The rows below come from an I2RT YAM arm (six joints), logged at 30 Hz.
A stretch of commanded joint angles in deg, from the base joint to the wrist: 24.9 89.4 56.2 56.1 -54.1 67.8; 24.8 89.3 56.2 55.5 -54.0 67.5; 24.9 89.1 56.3 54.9 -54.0 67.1; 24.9 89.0 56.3 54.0 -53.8 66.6; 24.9 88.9 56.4 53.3 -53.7 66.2; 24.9 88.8 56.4 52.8 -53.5 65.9; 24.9 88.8 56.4 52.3 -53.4 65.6; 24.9 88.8 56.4 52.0 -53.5 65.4; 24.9 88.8 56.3 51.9 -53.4 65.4; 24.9 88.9 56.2 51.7 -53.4 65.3; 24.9 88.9 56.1 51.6 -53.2 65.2; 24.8 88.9 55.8 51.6 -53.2 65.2; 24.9 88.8 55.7 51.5 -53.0 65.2; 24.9 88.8 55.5 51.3 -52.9 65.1
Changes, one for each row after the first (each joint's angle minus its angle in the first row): -0.1 -0.1 0.0 -0.6 0.1 -0.3; 0.0 -0.3 0.1 -1.2 0.1 -0.7; 0.0 -0.4 0.1 -2.1 0.3 -1.2; 0.0 -0.5 0.2 -2.8 0.4 -1.6; 0.0 -0.6 0.2 -3.3 0.6 -1.9; 0.0 -0.6 0.2 -3.8 0.7 -2.2; 0.0 -0.6 0.2 -4.1 0.6 -2.4; 0.0 -0.6 0.1 -4.2 0.7 -2.4; 0.0 -0.5 0.0 -4.4 0.7 -2.5; 0.0 -0.5 -0.1 -4.5 0.9 -2.6; -0.1 -0.5 -0.4 -4.5 0.9 -2.6; 0.0 -0.6 -0.5 -4.6 1.1 -2.6; 0.0 -0.6 -0.7 -4.8 1.2 -2.7
